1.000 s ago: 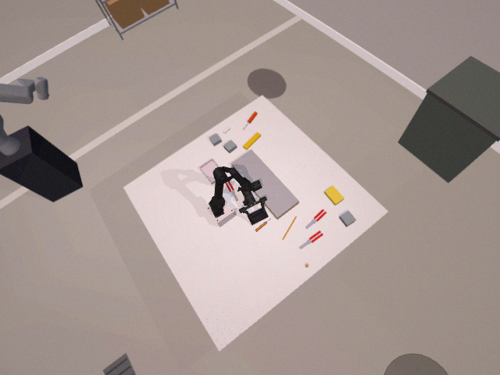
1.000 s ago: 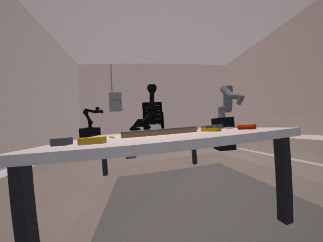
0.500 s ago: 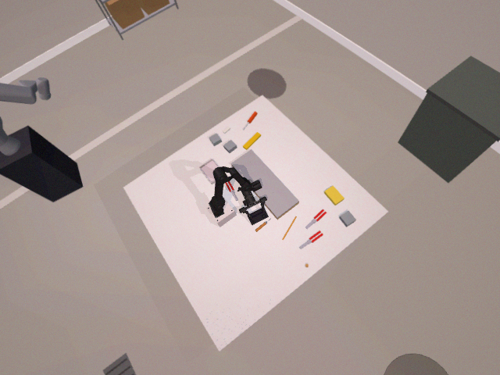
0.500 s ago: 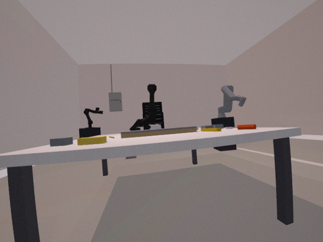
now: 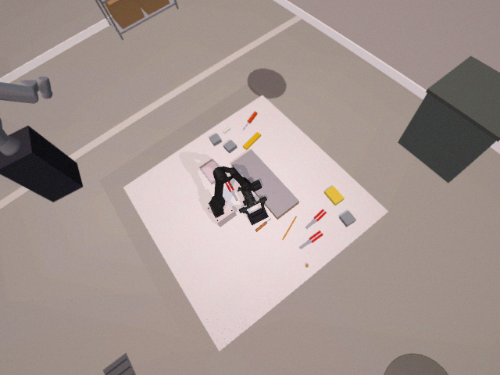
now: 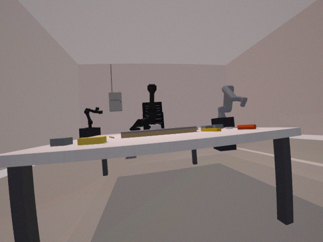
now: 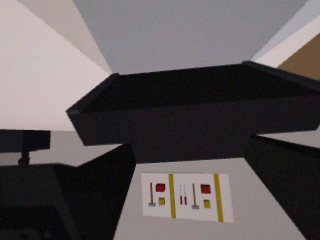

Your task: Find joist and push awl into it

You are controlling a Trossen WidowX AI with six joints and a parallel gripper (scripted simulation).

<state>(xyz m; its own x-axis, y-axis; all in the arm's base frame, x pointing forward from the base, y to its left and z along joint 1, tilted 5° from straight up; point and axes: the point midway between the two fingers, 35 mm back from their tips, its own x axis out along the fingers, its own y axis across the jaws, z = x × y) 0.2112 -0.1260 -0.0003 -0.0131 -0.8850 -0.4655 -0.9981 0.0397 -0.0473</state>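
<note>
The stud finder lies 2 cm ahead of my gripper tip and 1 cm below it. The rest, counted from my gripper tip: orange pencil 14 cm ahead, 14 cm to the right, 6 cm below; awl 2 cm ahead, 4 cm to the right, 6 cm below; square light 3 cm ahead, 1 cm to the right.
</note>
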